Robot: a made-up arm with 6 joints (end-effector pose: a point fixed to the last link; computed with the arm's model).
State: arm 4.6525 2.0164 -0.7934 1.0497 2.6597 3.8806
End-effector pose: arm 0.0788 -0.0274 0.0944 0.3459 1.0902 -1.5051
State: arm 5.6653 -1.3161 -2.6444 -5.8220 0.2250 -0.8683
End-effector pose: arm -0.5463 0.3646 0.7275 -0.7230 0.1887 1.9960
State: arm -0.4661 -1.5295 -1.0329 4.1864 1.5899 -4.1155
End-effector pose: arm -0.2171 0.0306 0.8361 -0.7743 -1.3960 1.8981
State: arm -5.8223 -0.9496 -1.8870 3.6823 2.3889 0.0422
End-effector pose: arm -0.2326 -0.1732 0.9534 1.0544 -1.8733 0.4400
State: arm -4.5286 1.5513 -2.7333 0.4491 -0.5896 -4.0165
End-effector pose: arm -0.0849 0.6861 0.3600 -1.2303 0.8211 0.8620
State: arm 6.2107 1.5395 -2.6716 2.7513 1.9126 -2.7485
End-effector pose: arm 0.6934 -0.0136 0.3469 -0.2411 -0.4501 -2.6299
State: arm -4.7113 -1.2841 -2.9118 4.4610 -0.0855 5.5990
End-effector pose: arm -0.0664 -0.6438 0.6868 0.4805 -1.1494 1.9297
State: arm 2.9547 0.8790 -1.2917 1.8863 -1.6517 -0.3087
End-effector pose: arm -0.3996 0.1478 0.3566 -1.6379 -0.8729 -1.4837
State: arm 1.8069 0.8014 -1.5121 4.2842 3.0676 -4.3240
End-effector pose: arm -0.0550 0.4950 0.4652 0.5120 -0.7655 2.5139
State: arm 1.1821 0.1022 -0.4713 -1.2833 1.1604 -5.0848
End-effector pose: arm 0.1512 0.2469 0.3604 1.8442 1.0574 0.6706
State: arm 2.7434 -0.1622 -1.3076 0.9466 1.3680 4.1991
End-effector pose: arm -0.3810 0.1024 0.7130 1.5337 -1.5960 0.2557
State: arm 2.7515 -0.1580 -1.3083 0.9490 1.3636 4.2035
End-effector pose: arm -0.3833 0.1001 0.7119 1.5323 -1.5957 0.2623
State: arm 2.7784 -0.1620 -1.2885 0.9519 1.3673 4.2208
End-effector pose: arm -0.3843 0.0888 0.7059 1.5379 -1.5968 0.3080
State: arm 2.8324 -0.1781 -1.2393 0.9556 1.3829 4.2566
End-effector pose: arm -0.3822 0.0647 0.6930 1.5547 -1.6002 0.4095
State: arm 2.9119 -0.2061 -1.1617 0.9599 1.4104 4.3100
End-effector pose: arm -0.3739 0.0294 0.6735 1.5840 -1.6078 0.5632
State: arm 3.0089 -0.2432 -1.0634 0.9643 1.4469 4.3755
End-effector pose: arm -0.3570 -0.0117 0.6495 1.6251 -1.6209 0.7518
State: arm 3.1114 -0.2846 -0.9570 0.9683 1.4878 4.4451
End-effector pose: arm -0.3320 -0.0514 0.6242 1.6743 -1.6394 0.9501
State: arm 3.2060 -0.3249 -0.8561 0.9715 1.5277 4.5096
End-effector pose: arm -0.3028 -0.0834 0.6008 1.7254 -1.6610 1.1319
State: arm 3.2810 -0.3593 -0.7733 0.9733 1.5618 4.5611
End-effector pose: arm -0.2756 -0.1050 0.5823 1.7707 -1.6815 1.2757
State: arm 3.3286 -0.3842 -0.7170 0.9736 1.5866 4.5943
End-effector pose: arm -0.2558 -0.1166 0.5702 1.8029 -1.6962 1.3693
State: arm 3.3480 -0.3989 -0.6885 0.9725 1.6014 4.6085
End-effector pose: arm -0.2455 -0.1205 0.5646 1.8189 -1.7024 1.4131
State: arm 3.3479 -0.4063 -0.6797 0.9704 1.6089 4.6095
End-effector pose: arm -0.2422 -0.1201 0.5636 1.8231 -1.7022 1.4225
